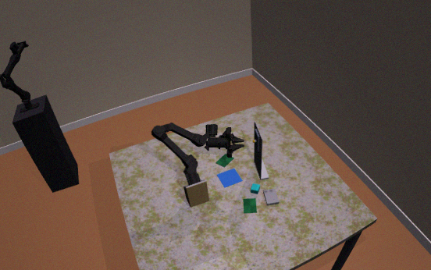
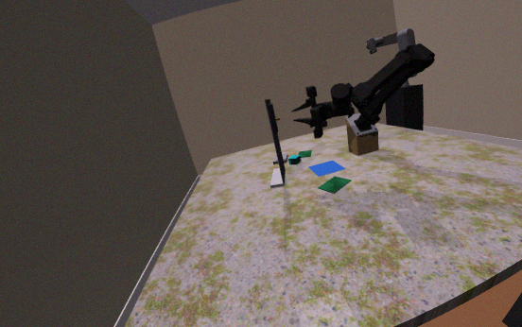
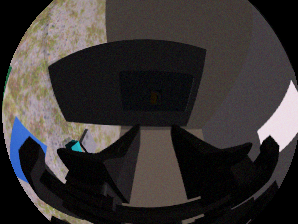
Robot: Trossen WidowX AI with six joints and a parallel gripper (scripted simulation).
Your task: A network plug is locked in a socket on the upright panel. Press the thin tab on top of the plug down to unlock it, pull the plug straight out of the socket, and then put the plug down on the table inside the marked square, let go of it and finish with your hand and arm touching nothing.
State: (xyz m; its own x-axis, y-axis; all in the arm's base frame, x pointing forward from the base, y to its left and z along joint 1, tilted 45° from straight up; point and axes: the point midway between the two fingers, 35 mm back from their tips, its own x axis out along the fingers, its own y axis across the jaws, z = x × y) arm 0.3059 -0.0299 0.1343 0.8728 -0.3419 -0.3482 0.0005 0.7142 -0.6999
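The network plug is 7 cm ahead of my gripper tip and 1 cm to the right of it. Also, from my gripper tip: upright dark panel: 10 cm below, 9 cm ahead, 2 cm to the right; then blue marked square: 24 cm below, 10 cm behind; then teal cube: 23 cm below, 16 cm to the right, 1 cm behind.
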